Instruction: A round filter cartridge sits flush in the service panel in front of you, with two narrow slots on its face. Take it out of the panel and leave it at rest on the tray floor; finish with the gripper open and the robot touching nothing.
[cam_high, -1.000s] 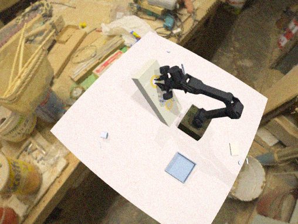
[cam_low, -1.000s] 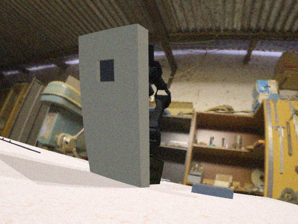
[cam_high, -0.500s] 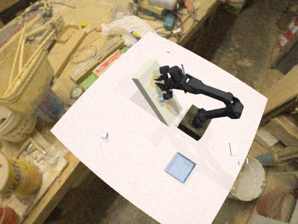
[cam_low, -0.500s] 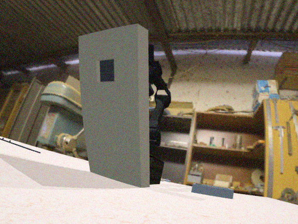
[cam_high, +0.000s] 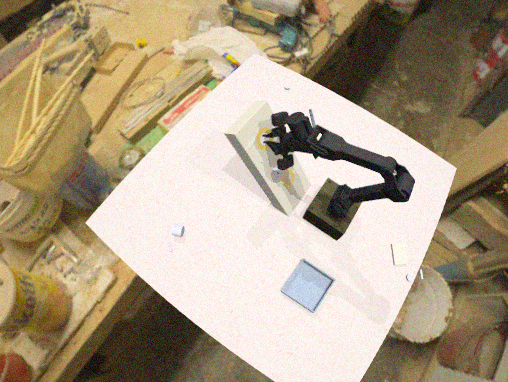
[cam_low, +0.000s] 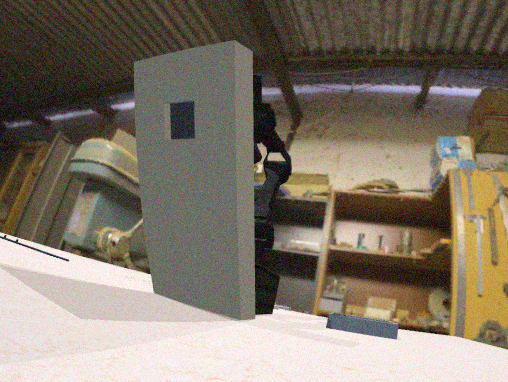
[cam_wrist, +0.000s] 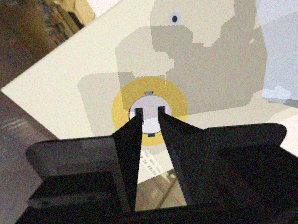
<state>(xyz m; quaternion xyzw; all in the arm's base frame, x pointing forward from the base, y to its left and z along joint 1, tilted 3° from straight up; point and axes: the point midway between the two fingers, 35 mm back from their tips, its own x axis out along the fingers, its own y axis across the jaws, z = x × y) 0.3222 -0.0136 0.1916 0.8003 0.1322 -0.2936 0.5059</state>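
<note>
Right now the round white filter cartridge is 10 mm ahead of my gripper tip and 10 mm below it. Round my gripper tip: blue tray 390 mm behind, 310 mm to the left, 270 mm below; pale card 680 mm behind, 280 mm below; grey bracket 80 mm behind, 10 mm to the left, 100 mm below.
</note>
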